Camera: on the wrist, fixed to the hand. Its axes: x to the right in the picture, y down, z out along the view.
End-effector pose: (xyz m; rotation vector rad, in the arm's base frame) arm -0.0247 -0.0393 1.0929 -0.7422 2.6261 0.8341
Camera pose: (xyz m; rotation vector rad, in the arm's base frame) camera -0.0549 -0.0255 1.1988 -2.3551 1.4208 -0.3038
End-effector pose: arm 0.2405 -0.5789 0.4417 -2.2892 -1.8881 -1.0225
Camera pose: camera 0.2669 -0.6514 0.5215 -0.0333 -3.0445 -0.7585
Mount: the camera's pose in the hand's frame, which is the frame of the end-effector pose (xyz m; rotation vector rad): -0.0238 0.0743 -0.0789 0.3878 0.3889 -1.5799
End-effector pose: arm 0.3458 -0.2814 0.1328 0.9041 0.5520 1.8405
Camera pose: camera 0.2476 -0.3328 0.1282 0.0945 1.3683 0.4161
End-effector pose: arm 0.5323 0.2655 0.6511 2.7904 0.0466 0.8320
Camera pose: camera 0.4668 0.2074 0.7193 1.7570 2.1952 0.7983
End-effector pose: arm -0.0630 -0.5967 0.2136 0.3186 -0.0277 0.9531
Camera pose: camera -0.1458 -0.5537 0.1535 0.3822 0.6826 -0.5819
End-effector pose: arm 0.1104 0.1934 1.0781 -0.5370 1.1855 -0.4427
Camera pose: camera 0.0314 0.2538 1.0288 -1.0010 0.7642 -2.1408
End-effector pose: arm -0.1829 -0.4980 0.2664 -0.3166 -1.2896 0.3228
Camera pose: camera -0.1166 -0.4437 0.1959 0.9331 -0.7475 -0.8001
